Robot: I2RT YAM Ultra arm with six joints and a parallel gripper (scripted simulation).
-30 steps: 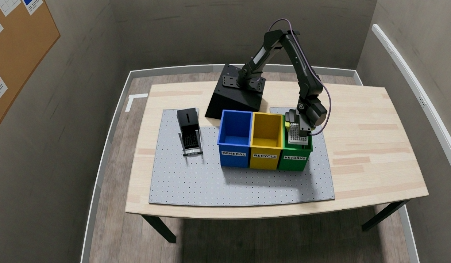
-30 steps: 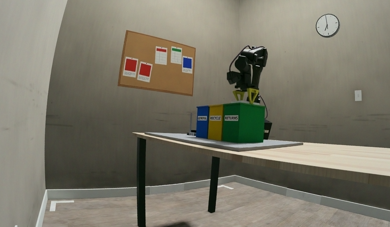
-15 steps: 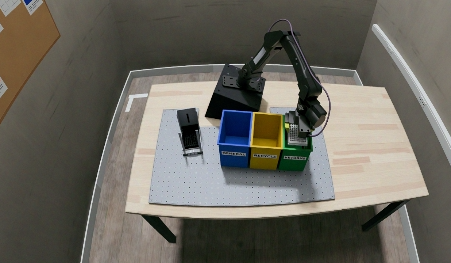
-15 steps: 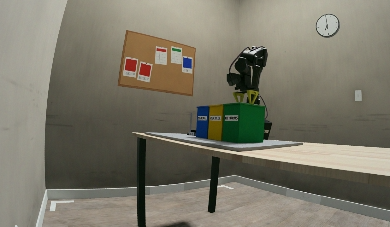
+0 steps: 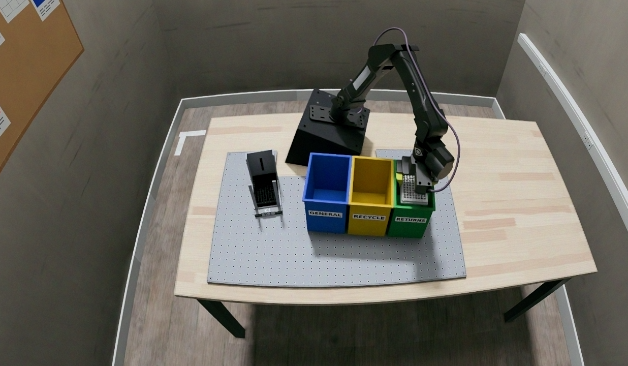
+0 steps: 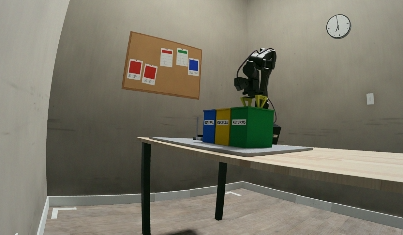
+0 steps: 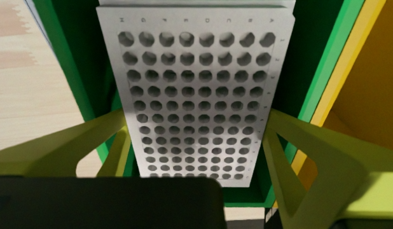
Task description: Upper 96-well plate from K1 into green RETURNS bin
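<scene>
Right now my hand is right at the white 96-well plate. The rest, counted from my hand: yellow recycle bin 13 cm to the right, 8 cm below, 2 cm behind; then green returns bin 8 cm below; then blue general bin 26 cm to the right, 8 cm below, 4 cm behind.
</scene>
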